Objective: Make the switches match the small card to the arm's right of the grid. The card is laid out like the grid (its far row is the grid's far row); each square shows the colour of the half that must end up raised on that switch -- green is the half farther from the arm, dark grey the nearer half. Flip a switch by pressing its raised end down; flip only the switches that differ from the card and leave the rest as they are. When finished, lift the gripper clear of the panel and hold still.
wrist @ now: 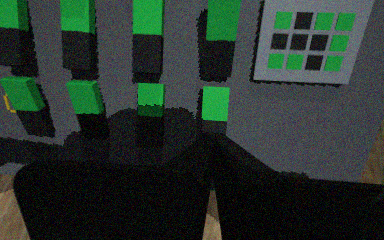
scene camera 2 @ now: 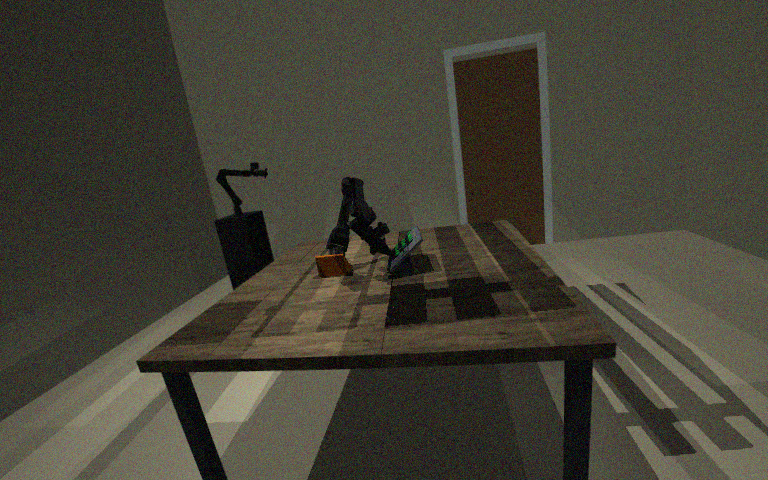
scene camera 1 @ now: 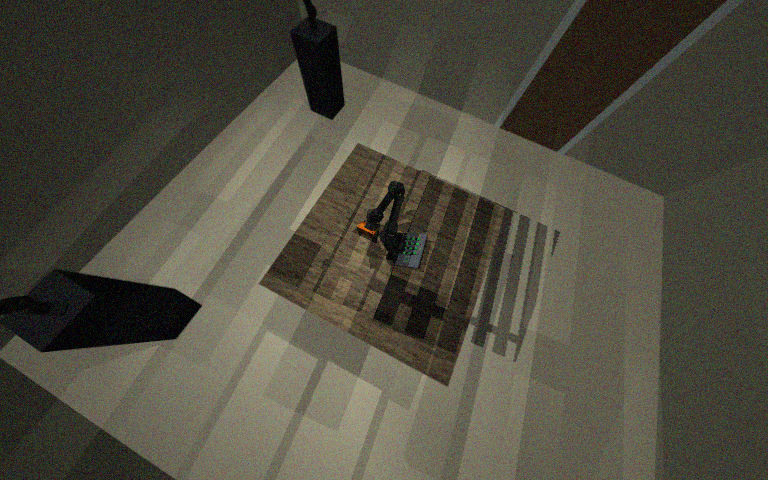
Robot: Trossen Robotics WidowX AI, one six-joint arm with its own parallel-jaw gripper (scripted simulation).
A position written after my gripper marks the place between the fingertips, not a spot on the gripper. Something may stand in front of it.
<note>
My gripper (wrist: 213, 141) is shut, holding nothing. Further things: a switch (wrist: 215, 102).
</note>
